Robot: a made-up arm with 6 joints.
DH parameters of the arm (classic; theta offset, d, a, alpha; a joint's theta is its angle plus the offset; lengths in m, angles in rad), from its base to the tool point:
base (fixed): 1.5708 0.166 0 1.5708
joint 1: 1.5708 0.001 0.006 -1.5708
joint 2: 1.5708 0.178 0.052 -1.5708
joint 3: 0 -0.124 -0.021 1.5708
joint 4: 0 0.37 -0.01 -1.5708
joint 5: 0 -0.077 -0.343 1.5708
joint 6: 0 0.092 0.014 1.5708
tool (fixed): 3.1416 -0.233 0 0
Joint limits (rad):
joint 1: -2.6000..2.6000
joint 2: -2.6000..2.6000
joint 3: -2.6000..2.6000
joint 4: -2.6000..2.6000
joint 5: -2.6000..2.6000
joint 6: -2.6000..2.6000
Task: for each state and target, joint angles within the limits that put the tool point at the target. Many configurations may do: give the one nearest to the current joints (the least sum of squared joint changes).
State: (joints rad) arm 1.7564 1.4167 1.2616 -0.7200 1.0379 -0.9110
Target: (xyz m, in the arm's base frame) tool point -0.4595 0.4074 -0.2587
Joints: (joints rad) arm 1.5788 0.7918 1.0395 -0.8279 1.2202 -0.4733
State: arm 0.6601 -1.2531 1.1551 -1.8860 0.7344 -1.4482
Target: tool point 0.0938 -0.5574 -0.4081
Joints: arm 1.1366 -1.5069 0.7520 -1.5498 1.0090 -2.2096
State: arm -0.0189 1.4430 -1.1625 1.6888 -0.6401 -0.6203
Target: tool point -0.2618 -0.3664 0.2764
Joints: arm 0.4916 1.3996 -1.0194 1.7396 -1.0442 -0.8309
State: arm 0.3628 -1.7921 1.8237 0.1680 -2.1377 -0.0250
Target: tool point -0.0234 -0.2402 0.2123
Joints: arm 0.3238 -1.6072 1.7830 0.3045 -1.9602 -0.1021
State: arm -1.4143 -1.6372 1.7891 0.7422 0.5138 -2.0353
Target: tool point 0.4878 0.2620 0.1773
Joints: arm -1.1749 -2.1392 2.1080 0.8754 0.2945 -1.7483
